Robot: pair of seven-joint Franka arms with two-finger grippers.
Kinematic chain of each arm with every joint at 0, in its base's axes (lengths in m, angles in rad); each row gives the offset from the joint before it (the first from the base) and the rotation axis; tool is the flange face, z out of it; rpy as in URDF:
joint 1: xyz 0 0 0.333 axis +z
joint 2: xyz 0 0 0 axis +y
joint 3: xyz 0 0 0.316 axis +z
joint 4: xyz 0.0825 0 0 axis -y
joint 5: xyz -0.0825 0 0.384 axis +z
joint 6: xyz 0 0 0 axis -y
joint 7: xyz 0.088 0 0 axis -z
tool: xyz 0 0 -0.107 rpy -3.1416 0 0
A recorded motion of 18 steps. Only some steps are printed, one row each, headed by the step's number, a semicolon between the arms.
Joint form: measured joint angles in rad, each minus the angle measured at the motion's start. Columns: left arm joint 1, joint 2, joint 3, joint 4, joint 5, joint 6, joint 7; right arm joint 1, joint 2, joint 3, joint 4, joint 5, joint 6, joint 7.
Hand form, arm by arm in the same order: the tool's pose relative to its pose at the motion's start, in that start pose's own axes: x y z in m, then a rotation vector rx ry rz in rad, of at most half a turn. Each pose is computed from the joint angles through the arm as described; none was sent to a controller.
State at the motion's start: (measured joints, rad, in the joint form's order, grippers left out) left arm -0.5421 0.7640 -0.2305 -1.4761 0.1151 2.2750 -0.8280; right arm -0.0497 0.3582 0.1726 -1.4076 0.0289 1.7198 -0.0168
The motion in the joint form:
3: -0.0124 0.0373 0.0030 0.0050 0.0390 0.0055 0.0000; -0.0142 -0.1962 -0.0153 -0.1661 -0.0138 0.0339 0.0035
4: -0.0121 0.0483 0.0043 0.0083 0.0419 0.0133 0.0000; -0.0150 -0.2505 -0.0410 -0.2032 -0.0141 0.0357 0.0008
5: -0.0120 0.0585 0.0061 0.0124 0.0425 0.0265 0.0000; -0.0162 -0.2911 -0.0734 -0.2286 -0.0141 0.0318 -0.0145
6: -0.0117 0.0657 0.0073 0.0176 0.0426 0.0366 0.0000; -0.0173 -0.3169 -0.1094 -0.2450 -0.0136 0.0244 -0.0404
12: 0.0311 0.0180 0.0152 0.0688 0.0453 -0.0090 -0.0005; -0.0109 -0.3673 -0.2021 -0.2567 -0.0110 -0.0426 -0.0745
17: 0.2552 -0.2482 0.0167 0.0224 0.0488 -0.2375 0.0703; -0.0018 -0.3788 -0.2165 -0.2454 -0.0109 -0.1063 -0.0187
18: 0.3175 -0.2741 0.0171 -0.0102 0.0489 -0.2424 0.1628; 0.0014 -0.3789 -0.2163 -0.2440 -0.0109 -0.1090 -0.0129
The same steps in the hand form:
3: -0.0058 0.0012 0.0244 0.0350 -0.0014 0.0327; -0.0509 0.0047 -0.0455 -0.0492 0.0618 0.0217
4: -0.0047 0.0003 0.0301 0.0353 -0.0007 0.0325; -0.0668 0.0158 -0.0606 -0.0611 0.0809 0.0435
5: -0.0030 -0.0001 0.0345 0.0297 0.0037 0.0307; -0.0802 0.0319 -0.0726 -0.0698 0.0925 0.0607
6: -0.0010 0.0001 0.0366 0.0235 0.0090 0.0288; -0.0908 0.0508 -0.0802 -0.0748 0.0950 0.0716
12: 0.0366 -0.0156 -0.0175 0.0036 0.0645 -0.0208; -0.1197 0.0932 -0.0998 -0.0722 0.0700 0.1243
17: 0.1035 -0.1527 -0.1776 0.0727 0.1105 -0.1663; -0.1296 0.0936 -0.1056 -0.0642 0.0317 0.1862
18: 0.1157 -0.1938 -0.1832 0.0907 0.1022 -0.1334; -0.1295 0.0916 -0.1059 -0.0641 0.0306 0.1886

